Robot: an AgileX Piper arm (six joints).
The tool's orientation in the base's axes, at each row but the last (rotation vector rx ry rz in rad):
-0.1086 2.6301 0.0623
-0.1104 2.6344 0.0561
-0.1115 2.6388 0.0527
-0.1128 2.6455 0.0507
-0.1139 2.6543 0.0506
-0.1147 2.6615 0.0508
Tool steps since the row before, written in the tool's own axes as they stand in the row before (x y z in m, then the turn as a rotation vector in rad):
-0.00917 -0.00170 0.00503 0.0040 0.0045 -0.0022
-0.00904 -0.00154 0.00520 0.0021 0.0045 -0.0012
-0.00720 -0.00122 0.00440 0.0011 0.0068 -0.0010
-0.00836 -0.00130 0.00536 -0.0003 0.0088 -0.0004
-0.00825 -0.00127 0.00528 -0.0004 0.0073 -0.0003
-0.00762 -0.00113 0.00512 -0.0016 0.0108 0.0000
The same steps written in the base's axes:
0.01057 -0.00077 0.00005 -0.0049 0.0041 0.0001
0.01052 -0.00061 -0.00020 -0.0028 0.0043 0.0001
0.00850 -0.00046 -0.00042 -0.0020 0.0066 0.0005
0.00998 -0.00040 -0.00077 -0.0007 0.0088 0.0006
0.00983 -0.00038 -0.00084 -0.0004 0.0073 0.0006
0.00918 -0.00029 -0.00106 0.0004 0.0109 0.0009

